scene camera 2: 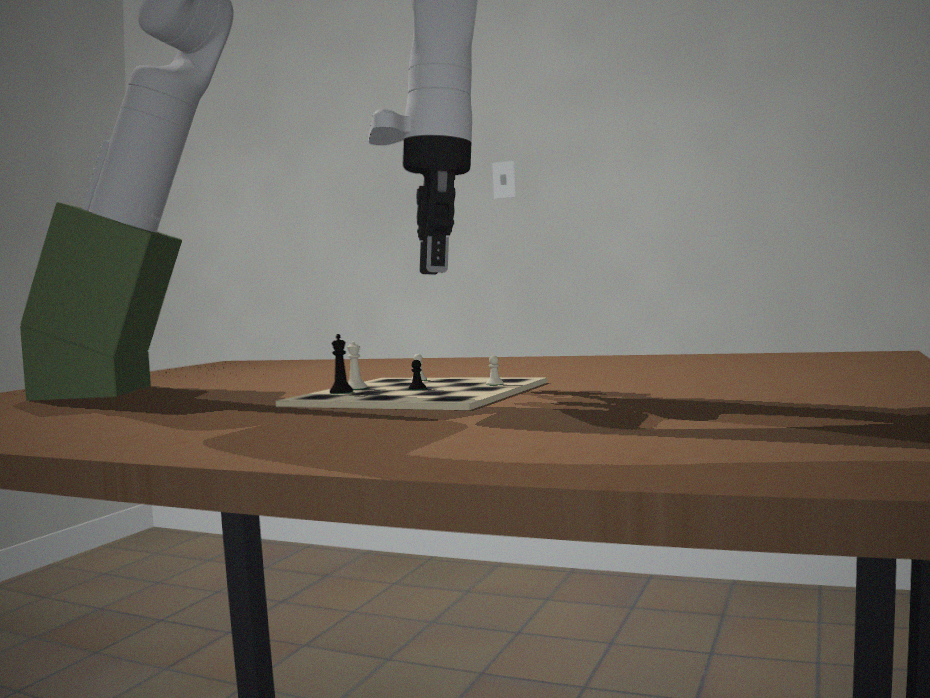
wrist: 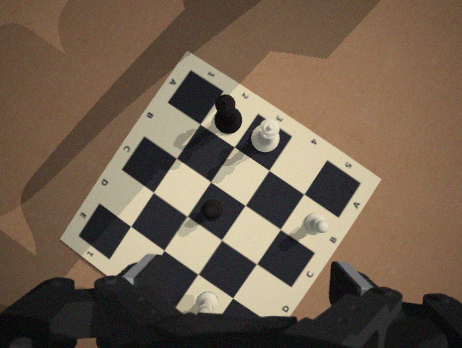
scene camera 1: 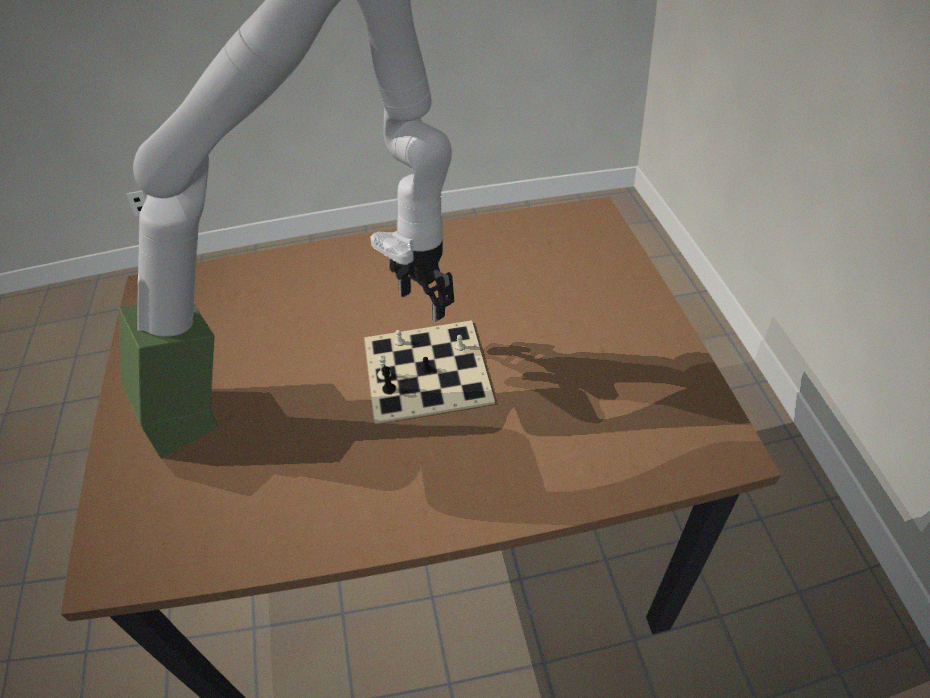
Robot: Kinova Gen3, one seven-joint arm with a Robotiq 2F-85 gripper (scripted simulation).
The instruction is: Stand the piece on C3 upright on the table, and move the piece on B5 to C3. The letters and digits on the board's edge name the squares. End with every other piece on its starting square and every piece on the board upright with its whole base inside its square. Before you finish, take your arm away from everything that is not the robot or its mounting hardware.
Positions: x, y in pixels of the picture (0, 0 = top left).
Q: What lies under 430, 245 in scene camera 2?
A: My gripper.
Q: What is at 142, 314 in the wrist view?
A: My gripper.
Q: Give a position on a chessboard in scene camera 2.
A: At 383, 393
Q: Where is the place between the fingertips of my gripper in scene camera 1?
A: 421, 306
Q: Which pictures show the chessboard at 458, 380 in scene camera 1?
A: Scene camera 2, the wrist view and scene camera 1: all of them.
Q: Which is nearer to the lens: the tall white piece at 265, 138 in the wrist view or the chessboard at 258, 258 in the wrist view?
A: The tall white piece.
